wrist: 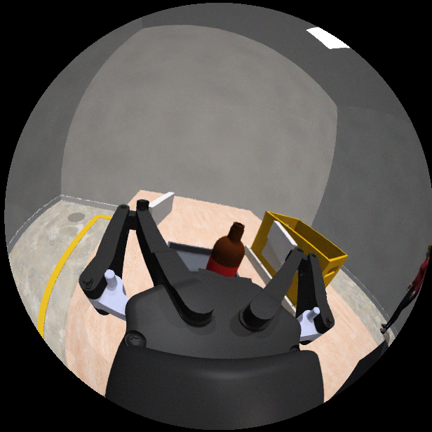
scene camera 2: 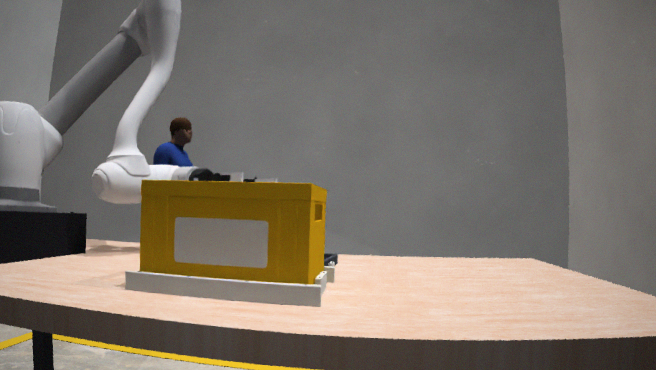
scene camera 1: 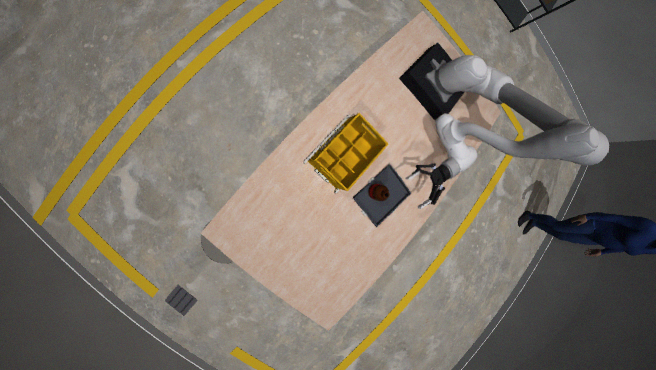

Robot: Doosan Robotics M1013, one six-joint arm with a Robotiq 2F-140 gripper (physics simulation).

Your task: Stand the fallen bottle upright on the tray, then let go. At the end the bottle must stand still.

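Seen in the pictures: gripper, fingertip midpoint: (scene camera 2: 260, 181) (scene camera 1: 413, 193); arm's base, link origin: (scene camera 2: 6, 211) (scene camera 1: 443, 81).
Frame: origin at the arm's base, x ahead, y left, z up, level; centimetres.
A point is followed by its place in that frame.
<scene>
The brown bottle with a red label (scene camera 1: 378, 192) @(y 16.9, x 68.5, z 1.5 cm) (wrist: 227, 255) stands on its base on the dark grey tray (scene camera 1: 398, 186) @(y 26.6, x 55.0, z -9.8 cm) (scene camera 2: 331, 258) @(y 25.0, x 77.3, z -8.0 cm) (wrist: 190, 258). Its neck points up and leans a little to the right in the wrist view; whether that is a real tilt or the slant of the view, I cannot tell. In scene camera 2 the bottle is hidden behind the crate. My gripper (scene camera 1: 419, 190) @(y 25.9, x 58.6, z 10.0 cm) (scene camera 2: 255, 179) @(y 25.9, x 58.6, z 10.0 cm) (wrist: 222, 215) is wide open and empty. It is beside the tray in scene camera 1, above the level of the bottle, and its fingers are apart from the bottle.
A yellow divided crate (scene camera 1: 368, 162) @(y 2.9, x 64.5, z 4.7 cm) (scene camera 2: 227, 202) @(y -14.5, x 69.2, z 4.1 cm) (wrist: 336, 267) stands close beside the tray, in a low pale holder (scene camera 2: 222, 289) @(y -15.7, x 69.3, z -8.8 cm). The arm's black base block (scene camera 1: 422, 82) @(y -6.9, x 12.7, z 0.4 cm) (scene camera 2: 42, 235) @(y -0.9, x 14.6, z -5.0 cm) is at the table's far end. A person in blue (scene camera 1: 615, 234) (scene camera 2: 172, 155) stands beyond the table.
</scene>
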